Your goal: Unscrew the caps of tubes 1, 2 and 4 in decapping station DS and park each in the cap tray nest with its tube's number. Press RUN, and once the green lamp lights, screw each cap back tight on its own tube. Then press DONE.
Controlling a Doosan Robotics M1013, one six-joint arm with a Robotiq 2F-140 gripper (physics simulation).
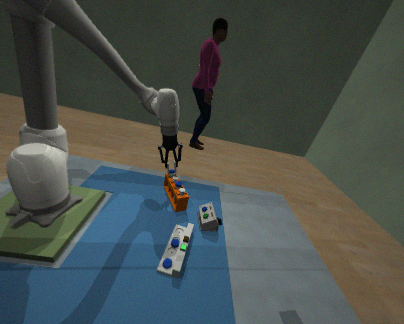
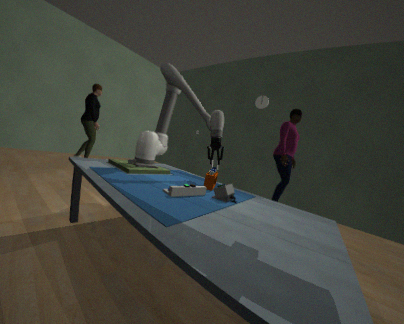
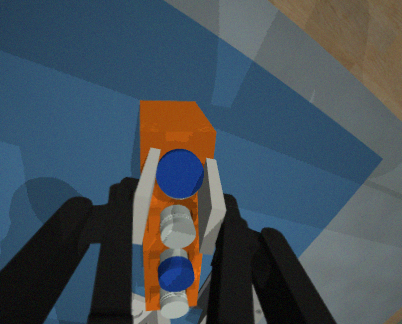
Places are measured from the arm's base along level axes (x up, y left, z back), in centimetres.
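Pixels of known places: gripper, fingertip midpoint: (image 1: 171,172) (image 2: 214,169) (image 3: 179,171); arm's base at its link origin: (image 1: 48,205) (image 2: 143,165).
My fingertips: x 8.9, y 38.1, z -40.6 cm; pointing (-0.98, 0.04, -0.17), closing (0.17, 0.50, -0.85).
Ahead of a thing's pixels: the offset from my fingertips to its top centre. "*": to the spot under its first point. Level surfaces: height alone.
The orange station @(dx -1.2, dy -6.6, dz -5.4 cm) (image 1: 176,194) (image 2: 211,180) (image 3: 172,117) holds a row of tubes. My gripper (image 1: 172,168) (image 2: 214,165) (image 3: 179,171) points down and is shut on the blue cap @(dx +1.8, dy +0.1, dz +0.2 cm) (image 3: 180,173) of the end tube. The neighbouring tube @(dx +0.4, dy -6.6, dz -5.4 cm) (image 3: 177,227) shows a pale top without a blue cap. Beyond it a tube carries a blue cap @(dx +0.8, dy -8.6, dz -7.1 cm) (image 3: 176,274) (image 1: 178,184), and the far-end tube @(* dx +0.4, dy -12.2, dz -9.8 cm) (image 3: 174,306) (image 1: 182,191) shows a pale top. The white cap tray @(dx -6.2, dy -36.1, dz -17.3 cm) (image 1: 189,231) (image 2: 192,192) holds two blue caps @(dx -9.0, dy -35.2, dz -16.0 cm) (image 1: 175,242) @(dx -9.5, dy -43.9, dz -16.2 cm) (image 1: 167,263). Its green lamp @(dx -6.2, dy -38.0, dz -20.1 cm) (image 1: 183,247) (image 2: 187,185) looks lit. Numbers are unreadable.
A grey box @(dx -3.1, dy -16.6, dz -26.9 cm) (image 1: 209,220) (image 2: 224,192) with a blue button @(dx -4.0, dy -15.2, dz -24.0 cm) (image 1: 204,209) and a green button @(dx -4.0, dy -19.5, dz -25.5 cm) (image 1: 205,216) stands beside the station and tray on the blue mat @(dx -11.5 cm) (image 1: 120,240). The arm's base is on a green board (image 1: 75,227). Two people stand beyond the table.
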